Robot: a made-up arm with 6 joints.
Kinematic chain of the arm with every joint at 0, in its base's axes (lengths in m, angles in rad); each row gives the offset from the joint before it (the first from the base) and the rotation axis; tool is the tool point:
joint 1: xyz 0 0 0.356 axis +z
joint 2: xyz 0 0 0 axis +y
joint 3: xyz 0 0 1.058 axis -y
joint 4: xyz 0 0 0 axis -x
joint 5: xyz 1.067 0 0 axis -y
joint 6: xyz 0 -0.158 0 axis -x
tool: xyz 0 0 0
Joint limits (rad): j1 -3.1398..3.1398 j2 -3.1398..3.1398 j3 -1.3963..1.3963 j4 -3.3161..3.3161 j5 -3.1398..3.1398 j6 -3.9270..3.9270
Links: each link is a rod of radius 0.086 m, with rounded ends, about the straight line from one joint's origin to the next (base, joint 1, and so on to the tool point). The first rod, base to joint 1, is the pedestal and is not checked.
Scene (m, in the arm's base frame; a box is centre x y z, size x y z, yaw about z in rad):
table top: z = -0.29
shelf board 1: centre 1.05 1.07 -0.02 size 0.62 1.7 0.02 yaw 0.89
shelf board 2: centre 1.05 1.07 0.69 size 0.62 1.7 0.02 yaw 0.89
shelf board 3: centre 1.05 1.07 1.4 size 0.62 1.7 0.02 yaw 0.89
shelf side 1: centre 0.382 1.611 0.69 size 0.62 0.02 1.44 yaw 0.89
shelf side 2: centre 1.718 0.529 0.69 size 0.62 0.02 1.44 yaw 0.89
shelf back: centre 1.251 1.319 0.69 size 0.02 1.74 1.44 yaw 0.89
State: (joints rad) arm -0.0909 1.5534 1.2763 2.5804 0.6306 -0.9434
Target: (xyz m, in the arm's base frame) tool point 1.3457 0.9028 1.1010
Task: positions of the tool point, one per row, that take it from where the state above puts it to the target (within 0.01 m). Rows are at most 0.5 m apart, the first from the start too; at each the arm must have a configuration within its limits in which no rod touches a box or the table.
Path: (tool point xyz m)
1: 1.9975 -0.4828 0.0719
2: 1.7697 -0.8489 -0.0102
3: 1.4537 -1.1226 -0.0782
4: 1.6042 -0.7866 0.2515
5: 1.6144 -0.4132 0.5486
6: 1.4862 -0.0605 0.7969
7: 1.2460 0.2210 0.9836
8: 0.9373 0.3985 1.1010
9: 1.1036 0.5434 1.1369
10: 1.2426 0.7140 1.1363
11: 1.3457 0.9028 1.1010

